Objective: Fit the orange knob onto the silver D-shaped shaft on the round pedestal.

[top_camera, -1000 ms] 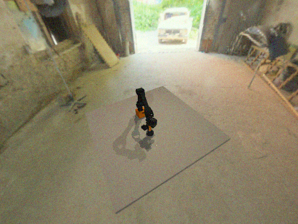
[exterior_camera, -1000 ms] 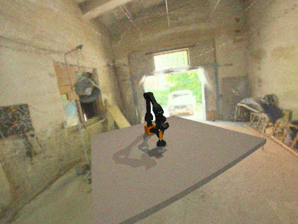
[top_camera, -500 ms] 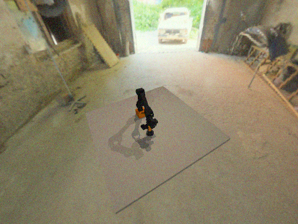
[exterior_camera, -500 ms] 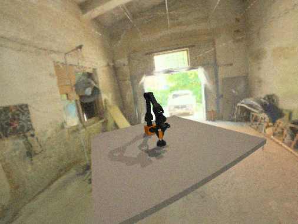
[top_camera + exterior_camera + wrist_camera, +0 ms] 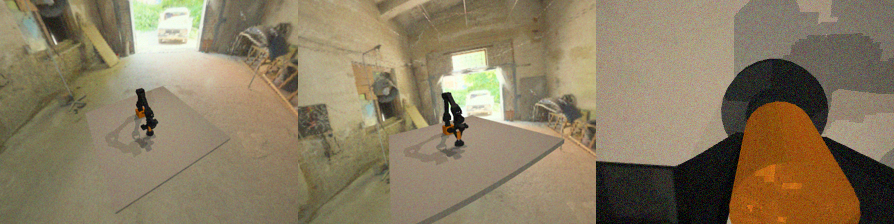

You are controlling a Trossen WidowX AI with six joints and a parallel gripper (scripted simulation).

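Right now my gripper tip is 40 mm above the round black pedestal. The rest, counted from my gripper tip: orange knob (30 mm above).
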